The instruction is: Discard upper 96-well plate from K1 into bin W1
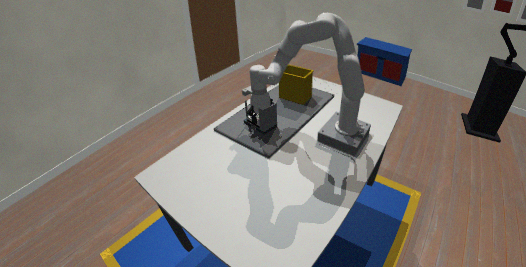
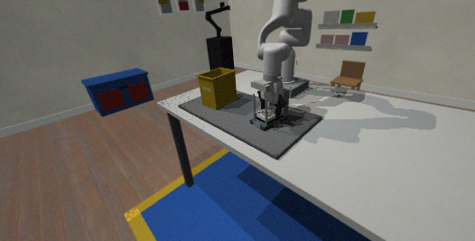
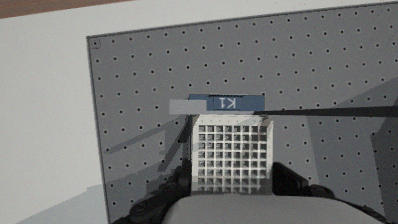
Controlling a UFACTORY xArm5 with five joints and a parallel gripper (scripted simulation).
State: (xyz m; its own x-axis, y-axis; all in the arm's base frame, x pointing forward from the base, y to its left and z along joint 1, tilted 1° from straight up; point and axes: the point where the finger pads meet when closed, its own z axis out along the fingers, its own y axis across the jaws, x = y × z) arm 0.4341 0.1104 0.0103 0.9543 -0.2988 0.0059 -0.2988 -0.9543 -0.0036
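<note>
Now: hand 10 mm above the 96-well plate. From my hand the other things lie so: dark plate (20 mm below); then yellow plastics bin (350 mm to the right, 40 mm behind, 40 mm above).
</note>
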